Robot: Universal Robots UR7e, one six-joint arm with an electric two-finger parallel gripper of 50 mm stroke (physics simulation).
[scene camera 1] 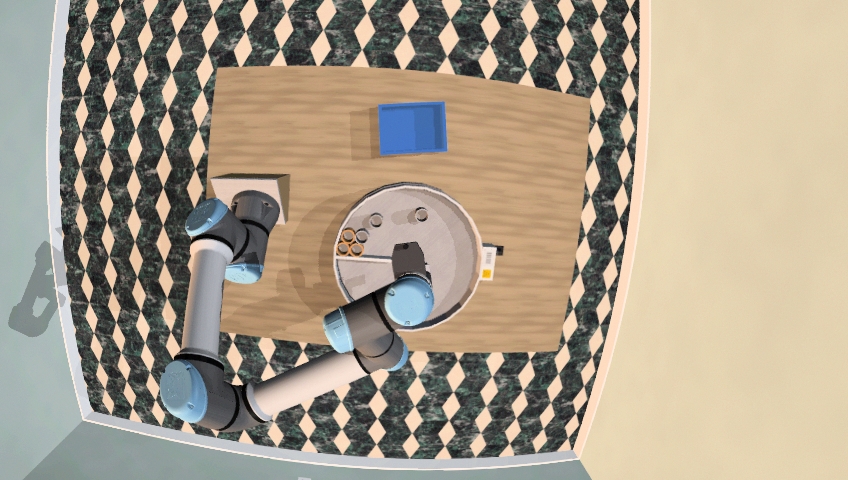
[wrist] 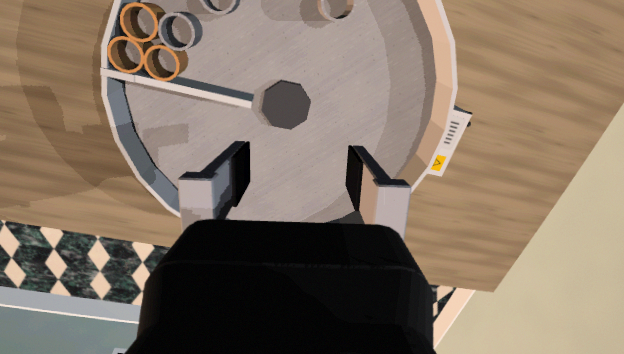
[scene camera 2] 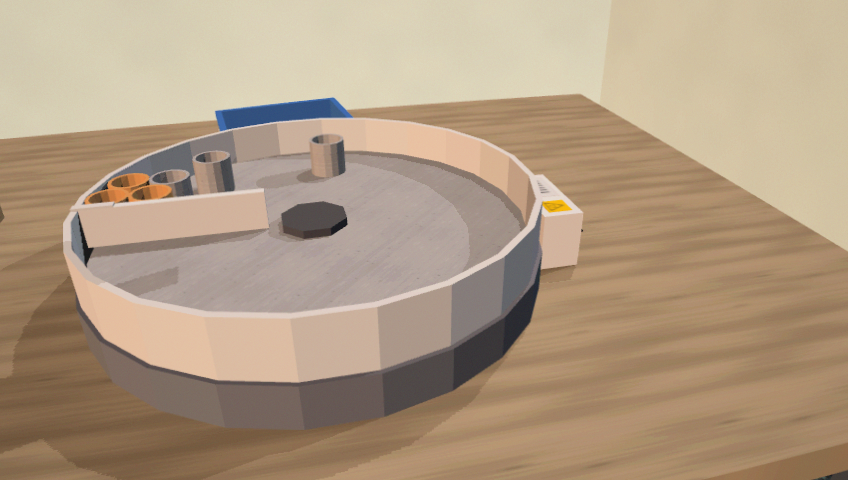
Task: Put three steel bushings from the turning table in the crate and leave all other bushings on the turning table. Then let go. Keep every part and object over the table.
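Places are measured from the arm's base along level axes (x ahead, y left, z up), in millimetres.
Where they show: gripper, between the fingertips: (wrist: 298, 163); arm's base, origin of its link: (scene camera 1: 255, 206).
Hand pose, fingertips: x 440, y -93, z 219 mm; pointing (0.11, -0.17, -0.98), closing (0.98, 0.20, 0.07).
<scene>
Things, the pixels of their top centre, and the offset from my fingertips. "spot": a spot on its surface instead.
- round turning table, centre of its top: (scene camera 2: 313, 215) (wrist: 286, 106) (scene camera 1: 408, 259) 6 mm ahead, 42 mm right, 259 mm down
- second steel bushing, centre of its top: (scene camera 2: 211, 156) (scene camera 1: 376, 221) 89 mm back, 65 mm left, 229 mm down
- third steel bushing, centre of its top: (scene camera 2: 169, 176) (wrist: 176, 32) (scene camera 1: 361, 237) 127 mm back, 19 mm left, 229 mm down
- blue crate, centre of its top: (scene camera 2: 283, 116) (scene camera 1: 412, 127) 7 mm back, 332 mm left, 270 mm down
- fixed divider, a spot on its surface: (scene camera 2: 172, 220) (wrist: 182, 87) (scene camera 1: 363, 258) spot: 120 mm back, 44 mm right, 247 mm down
- dark hub, centre of its top: (scene camera 2: 313, 215) (wrist: 286, 106) 6 mm ahead, 42 mm right, 259 mm down
- white box, a spot on its surface: (scene camera 2: 560, 237) spot: 238 mm ahead, 95 mm right, 287 mm down
Three steel bushings stand upright on the round turning table (scene camera 1: 449, 261) (scene camera 2: 392, 237) (wrist: 340, 60). One steel bushing (scene camera 1: 426, 215) (scene camera 2: 327, 159) (wrist: 336, 18) stands alone at the back. A second steel bushing (scene camera 1: 382, 220) (scene camera 2: 214, 175) (wrist: 220, 12) stands left of it. A third steel bushing (scene camera 1: 367, 237) (scene camera 2: 180, 182) (wrist: 198, 31) is clustered with three orange bushings (scene camera 1: 356, 254) (scene camera 2: 151, 189) (wrist: 162, 78) at the left. The blue crate (scene camera 1: 412, 152) (scene camera 2: 276, 105) looks empty in the top view. My gripper (wrist: 298, 163) is open and empty, above the front part of the turning table.
A fixed divider (scene camera 1: 364, 258) (scene camera 2: 172, 220) (wrist: 192, 92) runs from the left rim toward the dark hub (scene camera 2: 314, 218) (wrist: 286, 104), beside the cluster. A raised wall surrounds the turning table. A white box (scene camera 1: 487, 264) (scene camera 2: 560, 237) (wrist: 451, 142) sits at its right side.
</scene>
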